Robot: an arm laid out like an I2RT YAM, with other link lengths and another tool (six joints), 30 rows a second.
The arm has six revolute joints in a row. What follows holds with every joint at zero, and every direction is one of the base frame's. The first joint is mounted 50.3 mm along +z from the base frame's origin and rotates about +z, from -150 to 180 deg. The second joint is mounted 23.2 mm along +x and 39.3 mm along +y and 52.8 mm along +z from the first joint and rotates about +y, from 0 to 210 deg. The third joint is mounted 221.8 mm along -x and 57.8 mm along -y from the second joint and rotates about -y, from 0 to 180 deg. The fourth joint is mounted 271.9 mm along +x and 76.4 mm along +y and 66.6 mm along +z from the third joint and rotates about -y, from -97 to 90 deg. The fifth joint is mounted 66.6 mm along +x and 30.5 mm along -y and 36.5 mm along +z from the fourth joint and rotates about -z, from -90 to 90 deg. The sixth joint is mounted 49.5 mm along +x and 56.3 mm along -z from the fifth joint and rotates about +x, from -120 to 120 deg. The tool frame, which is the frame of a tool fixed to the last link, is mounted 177 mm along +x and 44 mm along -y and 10 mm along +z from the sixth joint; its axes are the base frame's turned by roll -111.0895, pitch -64.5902 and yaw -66.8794 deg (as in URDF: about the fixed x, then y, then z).
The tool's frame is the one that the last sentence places.
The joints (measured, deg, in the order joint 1, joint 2, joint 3, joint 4, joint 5, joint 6), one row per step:
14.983, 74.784, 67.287, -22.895, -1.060, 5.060
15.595, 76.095, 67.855, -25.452, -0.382, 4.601
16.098, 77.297, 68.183, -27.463, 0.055, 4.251
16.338, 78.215, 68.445, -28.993, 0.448, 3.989
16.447, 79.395, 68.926, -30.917, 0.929, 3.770
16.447, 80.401, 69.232, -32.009, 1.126, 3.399
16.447, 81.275, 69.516, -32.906, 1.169, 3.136
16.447, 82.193, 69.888, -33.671, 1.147, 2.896
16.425, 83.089, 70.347, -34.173, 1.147, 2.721
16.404, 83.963, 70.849, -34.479, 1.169, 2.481
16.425, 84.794, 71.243, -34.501, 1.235, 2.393
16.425, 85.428, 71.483, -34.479, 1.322, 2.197
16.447, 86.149, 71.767, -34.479, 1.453, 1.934
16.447, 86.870, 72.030, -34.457, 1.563, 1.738
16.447, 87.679, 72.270, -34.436, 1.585, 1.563
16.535, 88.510, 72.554, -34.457, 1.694, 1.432
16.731, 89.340, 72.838, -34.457, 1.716, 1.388
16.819, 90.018, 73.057, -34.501, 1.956, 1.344
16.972, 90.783, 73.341, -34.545, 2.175, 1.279
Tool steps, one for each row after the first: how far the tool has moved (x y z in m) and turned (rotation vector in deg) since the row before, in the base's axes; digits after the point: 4 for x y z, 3 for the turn. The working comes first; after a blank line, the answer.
Tool pose at each row, in the base's axes (x y z in m, rotation vector in deg; the steps are taken from these numbers as rounded here):
0.4766, 0.1140, 0.1872, -143.795, 13.158, -61.489
0.4716, 0.1153, 0.1715, -146.893, 12.874, -58.258
0.4670, 0.1166, 0.1570, -149.468, 12.527, -55.262
0.4634, 0.1161, 0.1464, -151.445, 12.461, -53.042
0.4593, 0.1139, 0.1344, -153.769, 12.702, -50.360
0.4573, 0.1125, 0.1255, -155.375, 12.578, -48.492
0.4555, 0.1118, 0.1181, -156.594, 12.431, -46.819
0.4543, 0.1116, 0.1115, -157.618, 12.242, -45.288
0.4543, 0.1115, 0.1068, -158.355, 12.141, -44.197
0.4552, 0.1115, 0.1032, -158.948, 11.943, -43.449
0.4566, 0.1118, 0.1000, -159.342, 11.887, -42.946
0.4577, 0.1118, 0.0972, -159.741, 11.727, -42.594
0.4589, 0.1119, 0.0941, -160.240, 11.482, -42.199
0.4600, 0.1118, 0.0908, -160.694, 11.337, -41.777
0.4609, 0.1120, 0.0866, -161.153, 11.168, -41.148
0.4617, 0.1125, 0.0824, -161.652, 10.987, -40.519
0.4622, 0.1143, 0.0781, -162.026, 10.706, -39.815
0.4626, 0.1142, 0.0746, -162.530, 10.712, -39.330
0.4631, 0.1148, 0.0708, -163.036, 10.583, -38.794

-0.0050, 0.0013, -0.0157, -1.590, 2.980, 0.281
-0.0046, 0.0013, -0.0145, -1.305, 2.628, 0.346
-0.0036, -0.0005, -0.0106, -1.040, 1.975, 0.089
-0.0041, -0.0022, -0.0120, -1.199, 2.384, -0.118
-0.0020, -0.0014, -0.0089, -0.900, 1.609, 0.104
-0.0018, -0.0007, -0.0074, -0.633, 1.370, 0.152
-0.0012, -0.0002, -0.0066, -0.519, 1.218, 0.186
0.0000, -0.0001, -0.0047, -0.383, 0.870, 0.105
0.0009, 0.0000, -0.0036, -0.364, 0.604, 0.140
0.0014, 0.0003, -0.0032, -0.234, 0.411, 0.042
0.0011, 0.0000, -0.0028, -0.294, 0.306, 0.088
0.0012, 0.0001, -0.0031, -0.386, 0.349, 0.133
0.0011, -0.0001, -0.0033, -0.327, 0.363, 0.076
0.0009, 0.0002, -0.0042, -0.281, 0.494, 0.119
0.0008, 0.0005, -0.0042, -0.323, 0.500, 0.119
0.0005, 0.0018, -0.0043, -0.200, 0.512, 0.216
0.0004, -0.0001, -0.0035, -0.352, 0.421, -0.028
0.0005, 0.0006, -0.0038, -0.356, 0.443, 0.068

